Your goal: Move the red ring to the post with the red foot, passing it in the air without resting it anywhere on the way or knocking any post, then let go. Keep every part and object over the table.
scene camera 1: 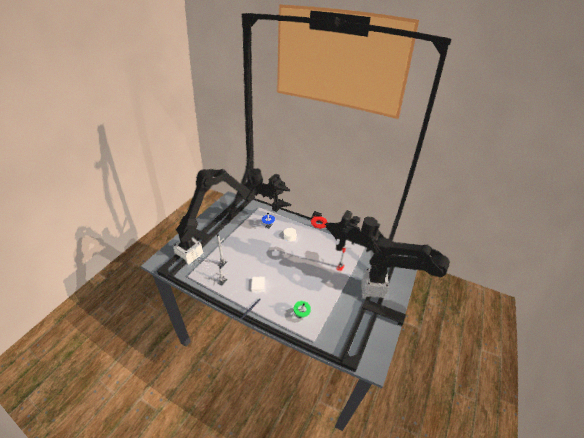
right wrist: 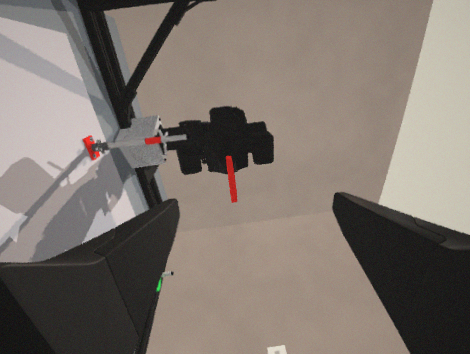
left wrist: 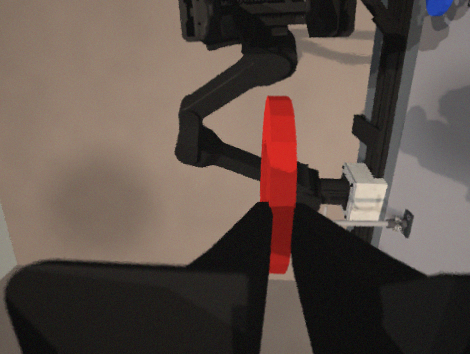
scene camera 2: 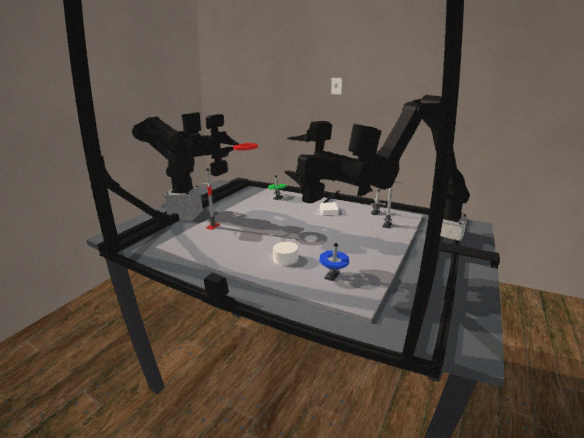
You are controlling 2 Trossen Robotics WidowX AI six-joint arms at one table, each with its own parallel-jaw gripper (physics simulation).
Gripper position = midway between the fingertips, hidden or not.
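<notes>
I can see my left gripper at (scene camera 2: 238,146), and that same left gripper is visible to me again at (scene camera 1: 325,224), at (left wrist: 279,215) and at (right wrist: 229,171). My right gripper (scene camera 2: 286,154) is in sight too, and the right wrist view has that gripper as well (right wrist: 255,203). Then there is a red ring (left wrist: 278,182), and with it a post with red foot (right wrist: 91,146).
</notes>
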